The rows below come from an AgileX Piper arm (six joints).
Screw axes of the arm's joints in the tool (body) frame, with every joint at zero. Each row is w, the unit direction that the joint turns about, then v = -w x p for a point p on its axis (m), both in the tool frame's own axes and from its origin. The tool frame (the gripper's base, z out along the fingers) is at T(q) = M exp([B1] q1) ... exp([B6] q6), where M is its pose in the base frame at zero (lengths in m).
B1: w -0.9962 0 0.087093 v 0.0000 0.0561 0.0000
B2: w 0 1 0 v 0.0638 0.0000 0.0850
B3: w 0 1 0 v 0.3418 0.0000 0.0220
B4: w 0 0 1 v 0.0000 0.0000 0.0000
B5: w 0 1 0 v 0.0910 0.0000 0.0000
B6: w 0 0 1 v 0.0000 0.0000 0.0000
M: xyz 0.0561 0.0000 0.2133 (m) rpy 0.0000 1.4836 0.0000 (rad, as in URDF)
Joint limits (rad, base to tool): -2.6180..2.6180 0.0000..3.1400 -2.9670..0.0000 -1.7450..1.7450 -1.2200..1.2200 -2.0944..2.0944
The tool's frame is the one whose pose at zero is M.
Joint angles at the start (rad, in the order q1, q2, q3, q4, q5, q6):
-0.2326, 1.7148, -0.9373, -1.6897, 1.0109, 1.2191
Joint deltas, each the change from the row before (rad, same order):
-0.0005, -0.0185, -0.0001, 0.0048, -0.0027, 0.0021
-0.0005, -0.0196, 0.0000, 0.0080, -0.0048, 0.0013
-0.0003, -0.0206, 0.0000, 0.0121, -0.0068, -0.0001
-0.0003, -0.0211, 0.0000, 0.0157, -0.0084, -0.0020
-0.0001, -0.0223, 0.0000, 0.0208, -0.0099, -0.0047
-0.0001, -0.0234, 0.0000, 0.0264, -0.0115, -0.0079
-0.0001, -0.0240, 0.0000, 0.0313, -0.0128, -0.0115
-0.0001, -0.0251, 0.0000, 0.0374, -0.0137, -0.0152
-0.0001, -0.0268, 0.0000, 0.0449, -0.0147, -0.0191
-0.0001, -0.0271, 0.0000, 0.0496, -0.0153, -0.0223
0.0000, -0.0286, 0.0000, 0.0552, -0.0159, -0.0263
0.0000, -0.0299, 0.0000, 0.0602, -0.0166, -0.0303
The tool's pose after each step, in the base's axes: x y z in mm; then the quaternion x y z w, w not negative. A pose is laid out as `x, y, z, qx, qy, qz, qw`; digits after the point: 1 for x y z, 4 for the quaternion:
300.5, -149.9, 236.2, 0.1192, 0.7836, -0.5530, 0.2566
298.1, -149.4, 241.9, 0.1266, 0.7820, -0.5500, 0.2644
295.6, -148.6, 247.5, 0.1348, 0.7813, -0.5454, 0.2720
292.8, -147.7, 252.9, 0.1432, 0.7813, -0.5395, 0.2792
289.7, -146.6, 258.2, 0.1523, 0.7822, -0.5321, 0.2860
286.3, -145.3, 263.4, 0.1619, 0.7842, -0.5229, 0.2922
282.7, -143.9, 268.4, 0.1716, 0.7871, -0.5123, 0.2976
278.8, -142.2, 273.2, 0.1818, 0.7909, -0.5000, 0.3025
274.4, -140.1, 277.9, 0.1929, 0.7956, -0.4853, 0.3069
270.0, -137.8, 282.4, 0.2039, 0.8010, -0.4691, 0.3110
265.2, -135.1, 286.9, 0.2147, 0.8070, -0.4510, 0.3152
260.3, -132.1, 291.4, 0.2249, 0.8133, -0.4311, 0.3196

